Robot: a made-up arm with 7 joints.
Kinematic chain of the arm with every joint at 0, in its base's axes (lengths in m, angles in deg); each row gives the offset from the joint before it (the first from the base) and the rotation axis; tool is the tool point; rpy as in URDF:
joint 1: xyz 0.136 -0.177 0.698 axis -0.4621 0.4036 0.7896
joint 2: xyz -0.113 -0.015 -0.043 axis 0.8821 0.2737 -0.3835
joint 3: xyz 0.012 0 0.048 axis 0.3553 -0.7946 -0.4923
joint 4: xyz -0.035 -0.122 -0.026 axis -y
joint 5: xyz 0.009 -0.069 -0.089 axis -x
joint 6: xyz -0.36 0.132 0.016 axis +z
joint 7: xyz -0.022 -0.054 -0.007 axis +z
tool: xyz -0.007 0.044 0.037 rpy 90 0 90
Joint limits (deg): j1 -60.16..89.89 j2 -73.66..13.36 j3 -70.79..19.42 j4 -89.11..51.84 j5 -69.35..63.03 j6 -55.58..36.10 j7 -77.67..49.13
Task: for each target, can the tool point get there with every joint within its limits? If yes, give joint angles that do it. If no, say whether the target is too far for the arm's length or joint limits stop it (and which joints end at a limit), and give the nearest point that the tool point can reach.
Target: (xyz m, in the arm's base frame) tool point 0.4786 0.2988 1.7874
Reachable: no: too far | nearest point 0.2808 -0.0236 1.2108 | short by 0.690 m
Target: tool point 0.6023 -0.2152 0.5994
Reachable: no: joint limits stop it (at a limit: joint 1, joint 2, joint 4, joint 5, joint 6) | nearest point 0.5391 -0.3345 0.6086 | short by 0.135 m
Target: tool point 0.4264 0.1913 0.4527
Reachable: no: joint limits stop it (at a limit: joint 1, joint 2, joint 3, joint 4, joint 6, joint 7) | nearest point 0.3271 0.1427 0.3877 | short by 0.128 m
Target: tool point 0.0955 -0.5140 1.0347
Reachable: yes | joints 70.02 -35.45 -5.24 0.00 -22.64 8.96 -64.73
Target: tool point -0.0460 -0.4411 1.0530
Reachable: yes | joints 37.60 -21.87 -45.43 11.94 -17.45 13.68 -41.24
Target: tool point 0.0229 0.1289 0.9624
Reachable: yes | joints -31.52 -57.13 -48.17 -66.80 -17.63 2.59 -18.91
